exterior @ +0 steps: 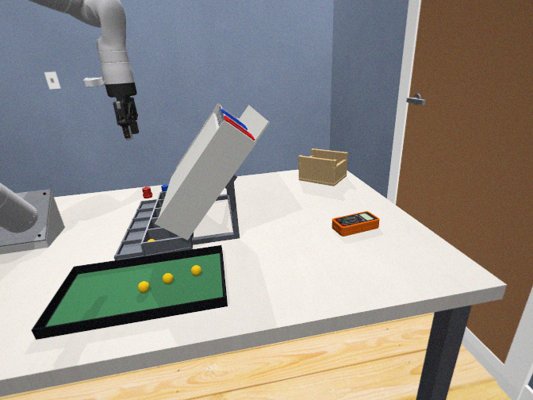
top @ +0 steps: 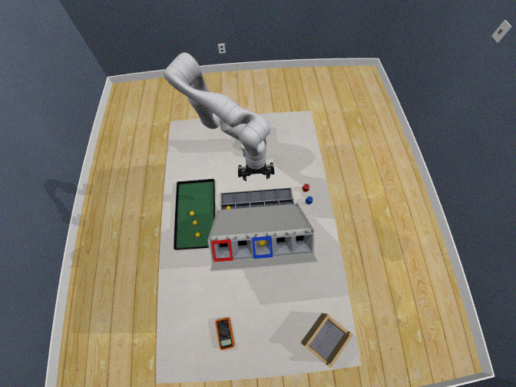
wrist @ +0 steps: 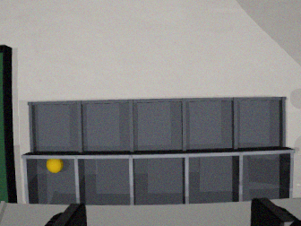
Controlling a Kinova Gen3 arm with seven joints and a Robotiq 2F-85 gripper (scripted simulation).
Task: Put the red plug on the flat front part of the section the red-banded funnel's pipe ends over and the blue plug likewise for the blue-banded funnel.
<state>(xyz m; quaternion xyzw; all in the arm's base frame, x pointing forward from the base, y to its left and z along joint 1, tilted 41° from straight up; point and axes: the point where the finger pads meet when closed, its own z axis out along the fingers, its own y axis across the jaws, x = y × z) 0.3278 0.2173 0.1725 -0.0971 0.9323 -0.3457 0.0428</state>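
Right now my hand is 8 cm short of the green tray, 32 cm to the left of it and 29 cm above it. From my hand the other things lie so: orange multimeter: 64 cm ahead, 10 cm to the right, 29 cm below; then grey cover: 15 cm ahead, 2 cm to the left, 9 cm below; then wooden box: 63 cm ahead, 34 cm to the left, 25 cm below.
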